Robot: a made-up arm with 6 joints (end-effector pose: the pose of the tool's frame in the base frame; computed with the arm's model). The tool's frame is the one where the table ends. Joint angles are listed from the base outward.
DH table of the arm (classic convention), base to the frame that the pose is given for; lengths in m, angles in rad. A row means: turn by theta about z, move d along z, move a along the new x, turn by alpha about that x. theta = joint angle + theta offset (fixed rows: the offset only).
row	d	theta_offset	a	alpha
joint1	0.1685	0	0	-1.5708
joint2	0	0.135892	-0.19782	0
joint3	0	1.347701	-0.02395	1.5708
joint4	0.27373	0	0	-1.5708
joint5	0	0	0.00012	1.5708
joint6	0.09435	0	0	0
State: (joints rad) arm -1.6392 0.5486 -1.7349 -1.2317 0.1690 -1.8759
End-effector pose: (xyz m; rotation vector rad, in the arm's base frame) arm -0.0107 0.0645 0.6497 0.1308 -0.4052 1.4919
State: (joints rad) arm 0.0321 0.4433 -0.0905 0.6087 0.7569 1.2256
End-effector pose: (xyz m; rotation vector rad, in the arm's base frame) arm 0.1557 0.0421 0.1587 1.9506 2.0404 1.0907
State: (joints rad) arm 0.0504 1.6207 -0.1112 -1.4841 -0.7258 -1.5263
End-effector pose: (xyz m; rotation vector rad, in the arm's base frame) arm 0.1133 0.0681 0.0267 -2.3979 0.0292 -0.1743
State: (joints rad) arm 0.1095 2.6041 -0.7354 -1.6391 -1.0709 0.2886
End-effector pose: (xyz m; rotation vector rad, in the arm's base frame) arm 0.1234 0.0966 -0.0700 -1.4819 1.8812 1.3600
